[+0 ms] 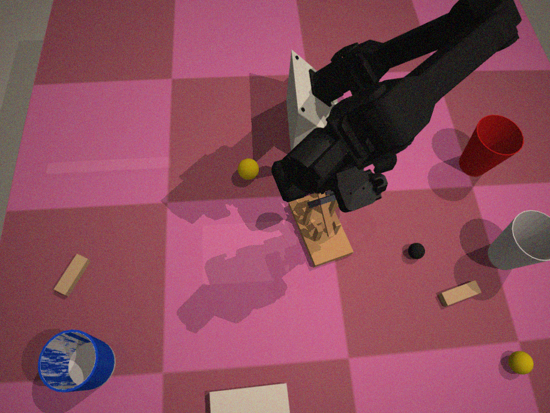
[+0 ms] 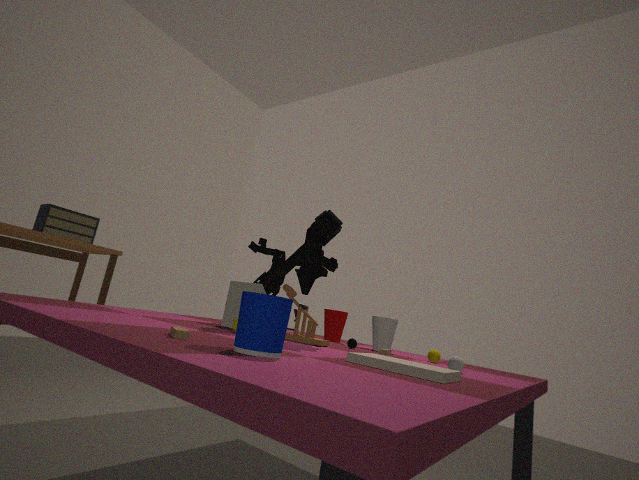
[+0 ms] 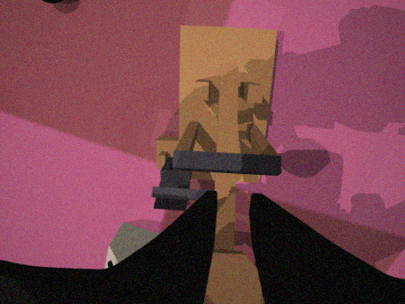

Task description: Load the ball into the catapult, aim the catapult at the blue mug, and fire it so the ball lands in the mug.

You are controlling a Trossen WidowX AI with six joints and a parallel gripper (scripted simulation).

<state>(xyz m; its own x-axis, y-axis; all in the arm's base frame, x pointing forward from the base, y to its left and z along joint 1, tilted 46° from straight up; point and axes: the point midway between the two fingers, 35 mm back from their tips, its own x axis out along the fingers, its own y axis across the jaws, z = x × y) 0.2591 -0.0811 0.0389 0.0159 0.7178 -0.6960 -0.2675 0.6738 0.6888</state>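
The wooden catapult is 70 mm below my gripper tip, 20 mm behind it and 10 mm to the left of it. Also, from my gripper tip: white cup (370 mm to the left, 110 mm below, 100 mm ahead); yellow ball (130 mm to the right, 120 mm below, 120 mm behind); black ball (190 mm to the left, 120 mm below, 80 mm ahead).
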